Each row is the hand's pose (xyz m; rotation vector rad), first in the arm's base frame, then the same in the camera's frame.
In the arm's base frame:
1: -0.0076 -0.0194 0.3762 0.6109 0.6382 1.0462
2: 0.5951 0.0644 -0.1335 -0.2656 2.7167 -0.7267
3: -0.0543 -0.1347 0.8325 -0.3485 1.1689 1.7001
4: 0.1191 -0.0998 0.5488 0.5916 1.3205 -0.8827
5: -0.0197 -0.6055 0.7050 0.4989 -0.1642 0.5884
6: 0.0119 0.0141 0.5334 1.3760 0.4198 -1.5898
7: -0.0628 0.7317 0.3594 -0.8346 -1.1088 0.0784
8: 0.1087 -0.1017 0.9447 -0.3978 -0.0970 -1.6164
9: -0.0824 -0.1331 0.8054 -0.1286 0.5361 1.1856
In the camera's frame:
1: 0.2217 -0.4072 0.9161 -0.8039 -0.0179 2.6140
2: 0.1408 0.3810 0.8691 -1.3438 0.7978 -0.1461
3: 0.1036 -0.7438 1.2266 2.3367 0.2555 -2.0525
4: 0.1399 -0.4262 1.1288 -0.1978 0.3788 0.8011
5: 0.5023 -0.6287 1.4853 0.1356 -0.8215 2.5134
6: 0.1104 -0.4973 0.9918 1.0275 0.5727 0.5610
7: -0.3058 -0.4448 0.3796 0.4142 -2.6047 1.1143
8: -0.0492 -0.6967 1.3477 0.5761 -0.9781 0.0375
9: 0.1284 -0.7469 1.1965 -1.3487 -0.8143 2.3831

